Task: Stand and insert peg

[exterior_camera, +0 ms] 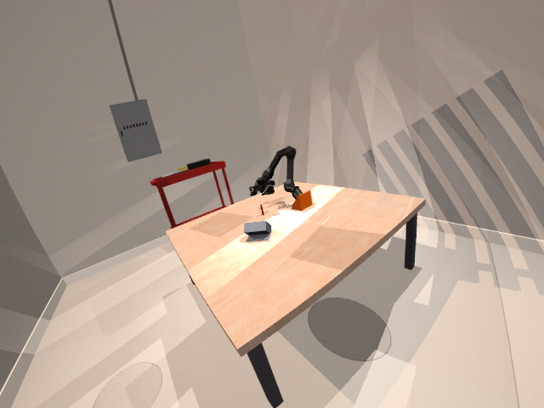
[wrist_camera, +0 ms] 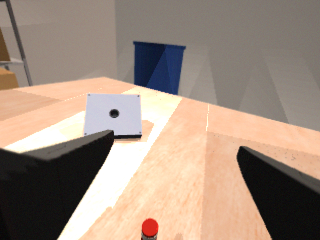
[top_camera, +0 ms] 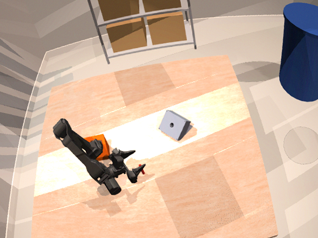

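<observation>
The red peg is 20 mm behind my gripper tip and 100 mm below it. The rest, counted from my gripper tip: grey sloped panel (160 mm ahead, 250 mm to the left, 120 mm below).
</observation>
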